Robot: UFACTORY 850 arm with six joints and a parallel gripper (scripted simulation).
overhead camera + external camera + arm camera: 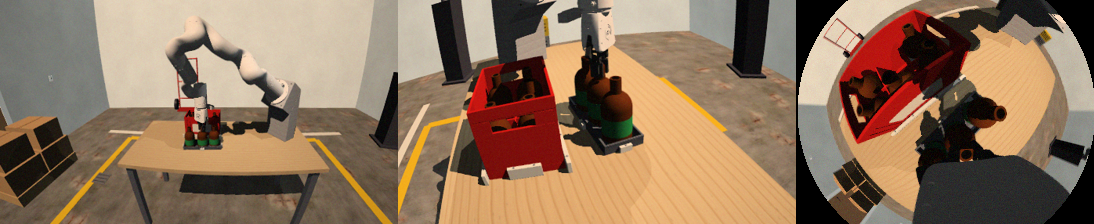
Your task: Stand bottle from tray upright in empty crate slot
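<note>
Now: the tray 14 cm below my hand. Also, from my hand: red crate (8 cm ahead, 21 cm to the right, 7 cm below).
</note>
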